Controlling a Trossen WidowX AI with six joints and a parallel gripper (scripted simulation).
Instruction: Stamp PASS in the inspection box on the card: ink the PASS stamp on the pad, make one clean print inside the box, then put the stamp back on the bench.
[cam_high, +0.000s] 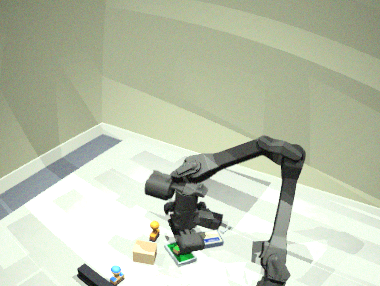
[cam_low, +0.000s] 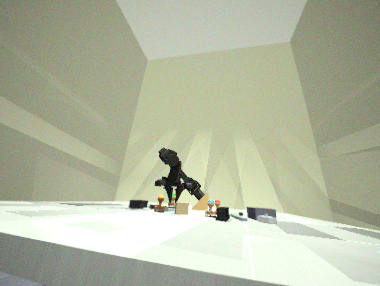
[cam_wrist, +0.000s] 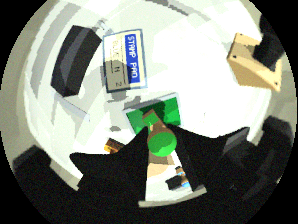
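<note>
Now: the green ink pad 3 cm below my gripper tip. Round my gripper tip: orange-knobbed stamp: 10 cm ahead, 2 cm to the right, 2 cm below; green-knob stamp: right at my gripper tip; tan box: 8 cm ahead, 6 cm to the left, 1 cm below.
</note>
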